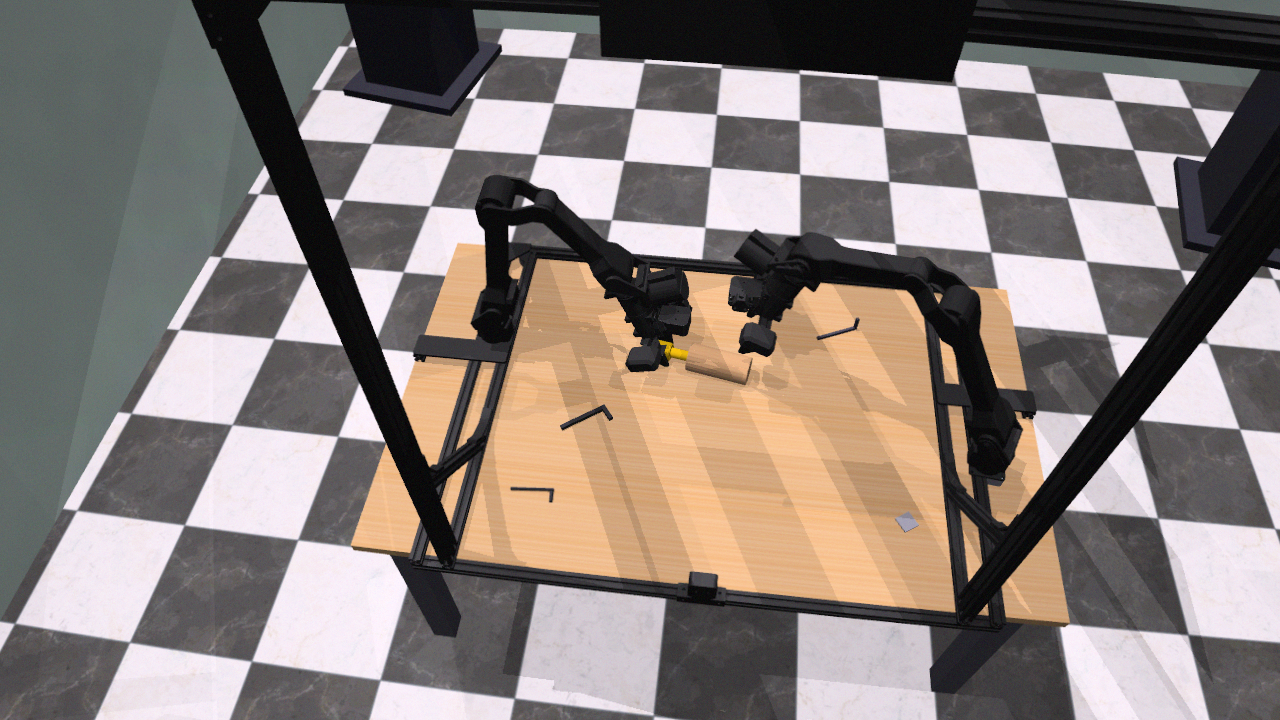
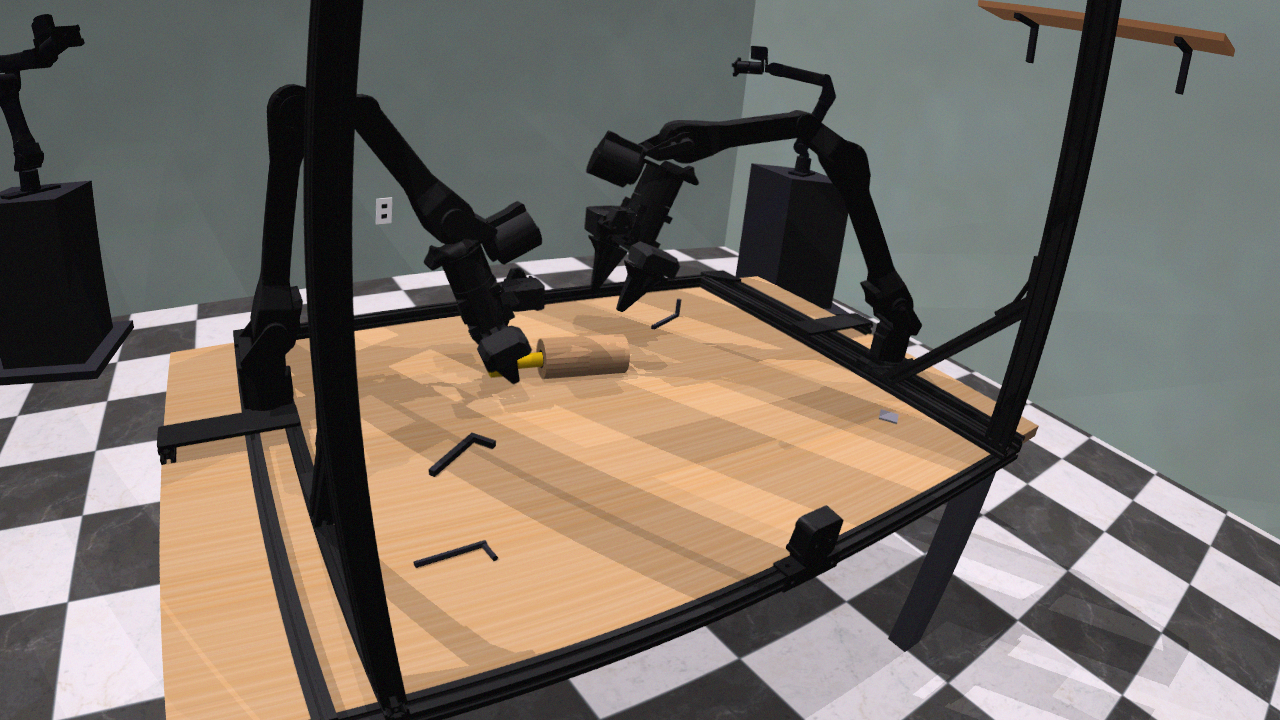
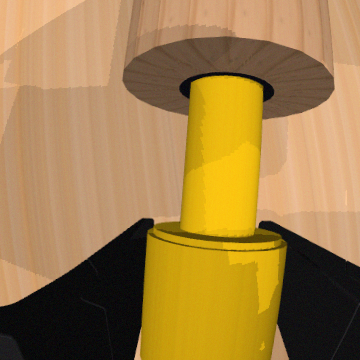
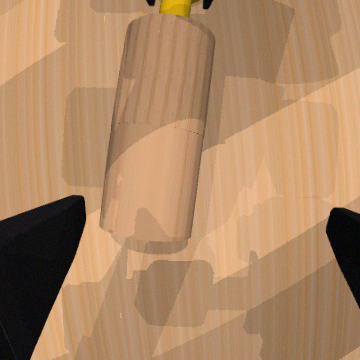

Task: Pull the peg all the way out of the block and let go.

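Pixels of known places: left gripper, fingertip midpoint: (image 1: 669,358) (image 2: 512,376) (image 3: 205,231) (image 4: 178,3); right gripper, fingertip midpoint: (image 2: 606,299) (image 4: 210,214); left arm's base, link origin: (image 1: 495,334) (image 2: 267,404); right arm's base, link origin: (image 1: 986,463) (image 2: 887,357).
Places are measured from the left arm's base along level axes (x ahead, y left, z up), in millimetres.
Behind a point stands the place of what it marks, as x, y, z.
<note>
The brown cylindrical block (image 1: 718,368) {457, 29, 25} (image 2: 583,356) {444, 27, 20} (image 3: 230,20) {396, 58, 36} (image 4: 157,125) {455, 55, 37} lies on its side near the back middle of the table. The yellow peg (image 1: 678,354) {372, 48, 14} (image 2: 531,360) {376, 45, 11} (image 3: 222,160) {372, 56, 17} (image 4: 175,7) {376, 56, 17} stands partly in the hole at the block's left end; a length of its thin shaft shows outside. My left gripper (image 1: 660,351) {352, 55, -15} (image 2: 505,362) {352, 55, -15} (image 3: 205,231) {352, 55, -15} is shut on the peg's thick handle. My right gripper (image 1: 756,322) {491, 80, 81} (image 2: 610,295) {491, 80, 81} (image 4: 210,214) {491, 80, 81} is open and empty, above the table near the block's other end. The peg's inner end is hidden in the block.
Black L-shaped rods lie at the front left (image 1: 532,488) {199, -302, -13} (image 2: 452,553) {199, -304, -14}, left of middle (image 1: 581,418) {233, -134, -12} (image 2: 452,454) {232, -136, -11} and back right (image 1: 836,333) {663, 218, -15} (image 2: 665,320) {662, 218, -14}. A small grey square (image 1: 906,522) {850, -174, -16} (image 2: 887,416) {847, -173, -16} lies at the right. A black box (image 1: 702,586) {539, -413, 34} (image 2: 814,537) {521, -416, 25} stands on the front rail.
</note>
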